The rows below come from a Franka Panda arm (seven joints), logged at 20 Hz.
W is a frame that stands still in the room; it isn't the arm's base.
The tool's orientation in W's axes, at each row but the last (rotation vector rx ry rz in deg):
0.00 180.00 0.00
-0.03 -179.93 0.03
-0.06 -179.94 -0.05
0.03 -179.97 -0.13
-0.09 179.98 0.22
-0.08 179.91 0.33
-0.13 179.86 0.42
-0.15 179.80 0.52
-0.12 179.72 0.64
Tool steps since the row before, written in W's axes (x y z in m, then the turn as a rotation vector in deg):
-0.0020 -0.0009 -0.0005 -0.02 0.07 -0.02
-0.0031 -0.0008 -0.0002 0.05 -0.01 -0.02
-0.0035 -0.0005 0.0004 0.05 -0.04 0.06
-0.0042 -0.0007 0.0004 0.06 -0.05 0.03
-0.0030 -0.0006 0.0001 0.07 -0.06 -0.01
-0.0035 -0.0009 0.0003 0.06 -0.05 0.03
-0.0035 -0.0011 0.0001 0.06 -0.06 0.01
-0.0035 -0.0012 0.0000 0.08 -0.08 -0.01
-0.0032 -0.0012 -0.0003 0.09 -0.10 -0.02
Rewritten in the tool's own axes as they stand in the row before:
0.0020 -0.0009 0.0005 0.02 0.07 0.02
0.0031 -0.0008 0.0002 -0.05 -0.01 0.02
0.0035 -0.0005 -0.0004 -0.05 -0.04 -0.06
0.0042 -0.0007 -0.0004 -0.06 -0.05 -0.03
0.0030 -0.0006 -0.0001 -0.07 -0.06 0.01
0.0035 -0.0009 -0.0003 -0.06 -0.05 -0.03
0.0035 -0.0011 -0.0001 -0.06 -0.06 -0.01
0.0035 -0.0012 0.0000 -0.08 -0.08 0.01
0.0032 -0.0012 0.0003 -0.09 -0.10 0.02

